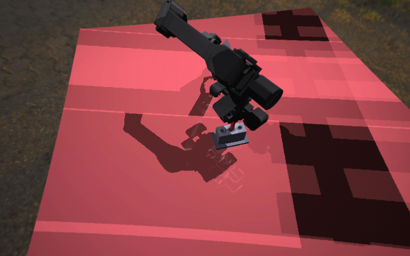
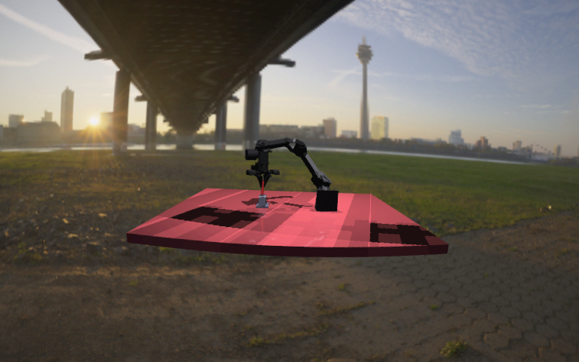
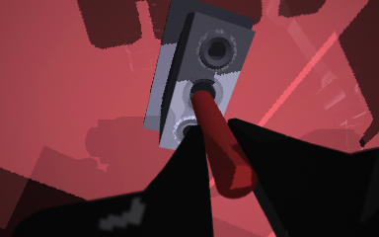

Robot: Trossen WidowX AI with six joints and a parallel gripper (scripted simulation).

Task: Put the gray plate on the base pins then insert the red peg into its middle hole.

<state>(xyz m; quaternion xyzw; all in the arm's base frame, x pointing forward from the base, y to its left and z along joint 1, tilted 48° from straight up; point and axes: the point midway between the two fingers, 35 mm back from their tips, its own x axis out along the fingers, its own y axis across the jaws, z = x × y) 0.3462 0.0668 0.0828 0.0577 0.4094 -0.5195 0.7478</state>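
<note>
My gripper tip is now 6 cm above the gray plate. The rest, counted from my gripper tip: dark base (10 cm below); red peg (right at my gripper tip).
</note>
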